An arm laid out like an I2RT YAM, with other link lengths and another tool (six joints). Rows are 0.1 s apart.
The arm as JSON. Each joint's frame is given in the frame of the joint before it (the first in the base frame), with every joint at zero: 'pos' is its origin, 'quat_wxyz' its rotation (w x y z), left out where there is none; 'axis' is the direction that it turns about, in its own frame. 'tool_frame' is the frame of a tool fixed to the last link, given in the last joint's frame.
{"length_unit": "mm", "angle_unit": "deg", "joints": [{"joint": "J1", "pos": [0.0, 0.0, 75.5], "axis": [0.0, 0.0, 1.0]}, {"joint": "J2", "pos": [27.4, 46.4, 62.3], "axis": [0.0, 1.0, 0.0]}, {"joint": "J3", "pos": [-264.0, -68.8, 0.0], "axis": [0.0, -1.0, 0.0]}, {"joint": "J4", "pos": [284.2, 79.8, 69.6], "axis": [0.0, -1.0, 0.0]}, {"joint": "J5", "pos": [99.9, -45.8, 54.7], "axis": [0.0, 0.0, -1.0]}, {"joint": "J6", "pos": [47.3, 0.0, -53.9], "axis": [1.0, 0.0, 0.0]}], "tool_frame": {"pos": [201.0, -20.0, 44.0], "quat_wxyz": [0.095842, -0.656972, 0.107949, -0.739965]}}
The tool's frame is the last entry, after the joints.
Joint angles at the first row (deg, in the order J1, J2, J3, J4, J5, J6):
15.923 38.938 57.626 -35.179 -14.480 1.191
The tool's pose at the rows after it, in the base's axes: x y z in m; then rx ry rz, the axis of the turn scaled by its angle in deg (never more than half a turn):
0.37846, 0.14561, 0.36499, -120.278, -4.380, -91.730
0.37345, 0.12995, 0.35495, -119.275, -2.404, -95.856
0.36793, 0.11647, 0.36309, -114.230, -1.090, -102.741
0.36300, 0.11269, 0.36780, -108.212, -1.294, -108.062
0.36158, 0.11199, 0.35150, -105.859, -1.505, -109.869
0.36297, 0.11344, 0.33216, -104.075, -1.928, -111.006
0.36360, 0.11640, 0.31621, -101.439, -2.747, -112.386
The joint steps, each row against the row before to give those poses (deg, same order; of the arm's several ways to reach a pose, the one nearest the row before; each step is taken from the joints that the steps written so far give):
-0.832 -6.121 -8.546 1.376 2.665 -0.109
-0.720 -5.703 -5.966 2.601 2.056 -0.044
-0.941 -6.690 -6.603 5.815 1.244 -0.043
-0.438 -5.923 -7.082 7.017 -0.088 0.021
-0.197 -4.808 -6.577 3.954 -0.219 0.022
-0.020 -3.914 -6.318 3.978 -0.282 -0.022
0.000 -3.999 -6.358 4.588 -0.634 0.001

